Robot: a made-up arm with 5 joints.
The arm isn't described. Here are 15 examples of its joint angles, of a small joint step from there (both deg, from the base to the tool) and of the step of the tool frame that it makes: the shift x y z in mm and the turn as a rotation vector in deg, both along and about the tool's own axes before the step.
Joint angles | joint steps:
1: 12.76 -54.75 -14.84 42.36 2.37 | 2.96 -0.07 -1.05 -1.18 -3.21
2: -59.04 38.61 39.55 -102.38 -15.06 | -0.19 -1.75 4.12 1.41 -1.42
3: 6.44 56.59 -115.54 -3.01 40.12 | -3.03 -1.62 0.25 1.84 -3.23
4: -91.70 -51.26 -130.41 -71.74 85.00 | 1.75 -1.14 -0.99 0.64 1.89
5: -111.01 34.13 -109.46 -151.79 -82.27 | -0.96 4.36 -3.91 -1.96 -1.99
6: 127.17 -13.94 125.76 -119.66 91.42 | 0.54 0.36 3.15 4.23 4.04
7: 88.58 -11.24 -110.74 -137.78 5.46 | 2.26 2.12 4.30 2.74 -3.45
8: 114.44 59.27 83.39 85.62 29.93 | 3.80 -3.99 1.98 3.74 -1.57
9: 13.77 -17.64 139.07 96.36 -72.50 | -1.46 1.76 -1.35 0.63 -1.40
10: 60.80 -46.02 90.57 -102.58 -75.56 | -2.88 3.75 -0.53 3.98 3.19
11: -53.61 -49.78 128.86 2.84 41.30 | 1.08 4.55 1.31 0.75 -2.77
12: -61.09 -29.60 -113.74 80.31 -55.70 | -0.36 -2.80 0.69 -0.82 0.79
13: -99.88 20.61 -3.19 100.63 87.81 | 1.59 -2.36 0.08 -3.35 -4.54
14: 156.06 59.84 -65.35 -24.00 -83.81 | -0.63 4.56 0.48 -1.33 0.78
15: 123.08 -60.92 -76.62 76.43 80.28 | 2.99 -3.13 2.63 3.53 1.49
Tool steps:
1: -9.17 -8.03 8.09 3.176 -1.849 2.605
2: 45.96 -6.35 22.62 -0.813 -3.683 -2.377
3: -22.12 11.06 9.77 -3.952 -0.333 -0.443
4: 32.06 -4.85 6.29 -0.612 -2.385 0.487
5: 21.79 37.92 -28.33 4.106 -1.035 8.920
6: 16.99 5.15 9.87 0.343 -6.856 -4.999
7: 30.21 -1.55 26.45 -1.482 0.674 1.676
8: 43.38 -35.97 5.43 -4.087 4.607 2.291
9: -4.07 29.02 15.10 1.352 0.706 -0.948
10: -73.03 -44.97 -14.50 -1.025 4.590 -7.480
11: -19.00 -8.21 -44.75 -0.185 -3.101 1.698
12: -14.09 -4.77 9.80 -0.663 2.508 -0.120
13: -2.13 13.05 -9.19 -1.055 4.915 4.112
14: 23.07 4.88 4.99 -1.492 -1.881 4.109
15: 39.59 22.86 32.90 -5.391 -5.110 -0.399
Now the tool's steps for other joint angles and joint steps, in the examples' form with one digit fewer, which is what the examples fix.
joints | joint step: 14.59 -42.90 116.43 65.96 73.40 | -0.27 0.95 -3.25 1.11 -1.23
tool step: -26.0 -14.7 -2.8 1.20 -1.51 -1.96
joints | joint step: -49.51 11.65 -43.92 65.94 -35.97 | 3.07 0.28 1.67 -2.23 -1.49
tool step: 8.7 -12.5 18.1 -0.43 -0.75 1.64
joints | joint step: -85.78 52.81 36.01 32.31 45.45 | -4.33 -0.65 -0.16 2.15 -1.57
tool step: 18.9 7.3 -13.2 -0.36 3.10 3.61
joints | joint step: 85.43 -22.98 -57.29 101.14 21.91 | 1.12 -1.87 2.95 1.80 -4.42
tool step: 31.2 -6.5 29.5 -4.47 3.05 5.09
